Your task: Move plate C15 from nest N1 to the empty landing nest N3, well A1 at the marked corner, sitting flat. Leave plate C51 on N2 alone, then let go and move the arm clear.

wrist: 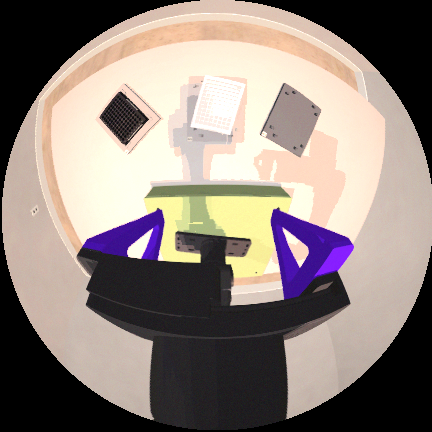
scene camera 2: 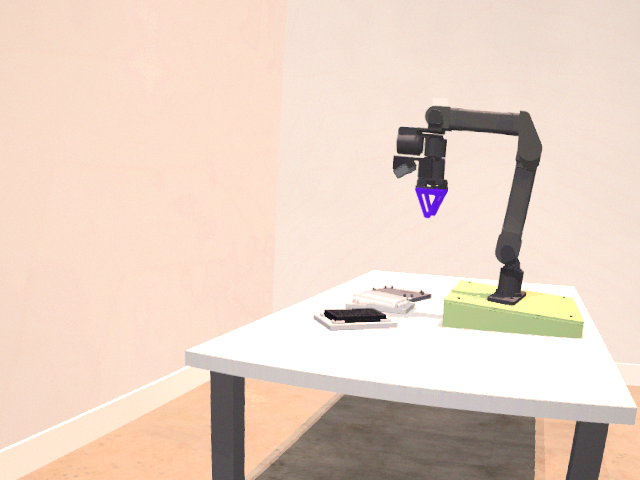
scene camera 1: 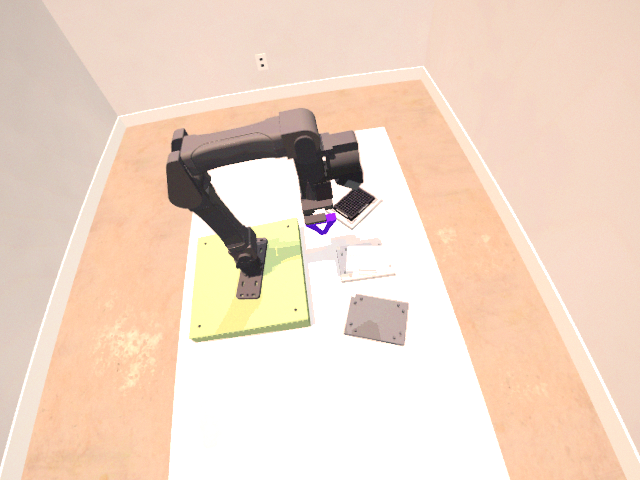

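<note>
My gripper (scene camera 1: 321,232) (scene camera 2: 428,215) (wrist: 217,214) is open and empty, high above the table between the base and the nests. A white plate (scene camera 1: 368,258) (scene camera 2: 382,299) (wrist: 218,105) lies on the middle nest (wrist: 212,136); in the wrist view it looks turned against the nest's outline. A black plate (scene camera 1: 354,203) (scene camera 2: 355,314) (wrist: 123,118) lies on a light nest (scene camera 1: 361,218) (wrist: 152,119), left in the wrist view. The dark grey nest (scene camera 1: 379,315) (scene camera 2: 400,293) (wrist: 292,120) is empty, with pegs and a pale mark at one corner. Labels and well A1 are unreadable.
The arm stands on a yellow-green base block (scene camera 1: 279,310) (scene camera 2: 485,320) (wrist: 250,215) beside the row of nests. The white table (scene camera 1: 330,413) (scene camera 2: 310,356) carries them all. The arm's shadow falls over the middle nest. Walls stand beyond the table.
</note>
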